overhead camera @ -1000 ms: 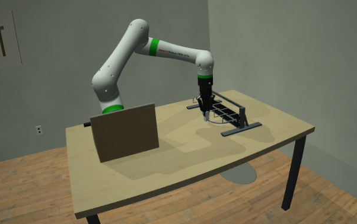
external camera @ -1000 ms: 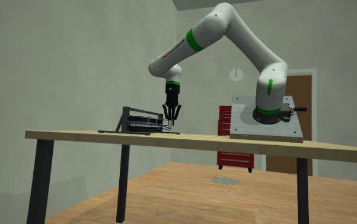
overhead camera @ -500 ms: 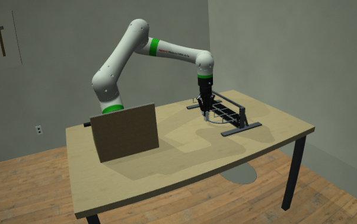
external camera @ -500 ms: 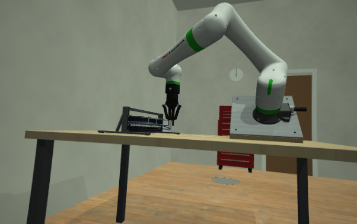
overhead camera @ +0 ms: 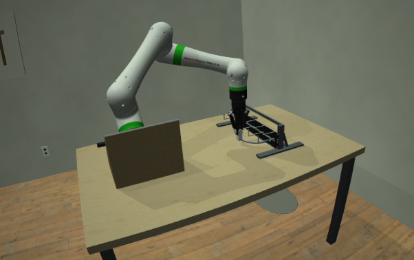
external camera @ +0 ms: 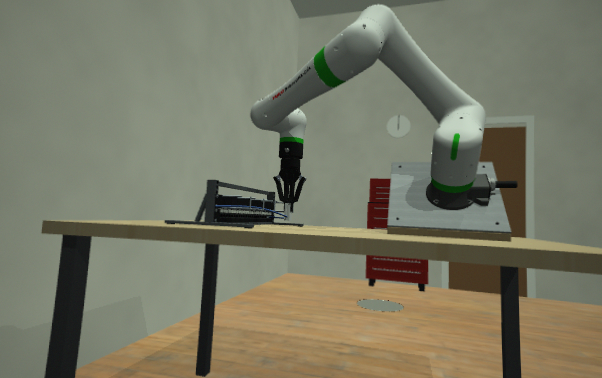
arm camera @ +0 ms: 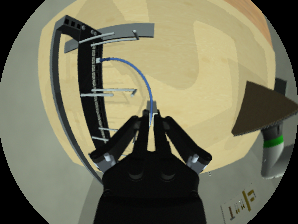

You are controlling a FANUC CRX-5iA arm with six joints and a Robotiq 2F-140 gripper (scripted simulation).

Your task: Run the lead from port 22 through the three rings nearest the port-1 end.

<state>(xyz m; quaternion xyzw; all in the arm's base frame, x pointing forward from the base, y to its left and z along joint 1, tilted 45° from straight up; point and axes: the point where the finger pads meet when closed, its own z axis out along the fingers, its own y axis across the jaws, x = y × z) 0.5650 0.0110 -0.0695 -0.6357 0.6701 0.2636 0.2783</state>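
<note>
My hand is 15 cm short of the black rack, 4 cm to the right of it and 1 cm below it.
</note>
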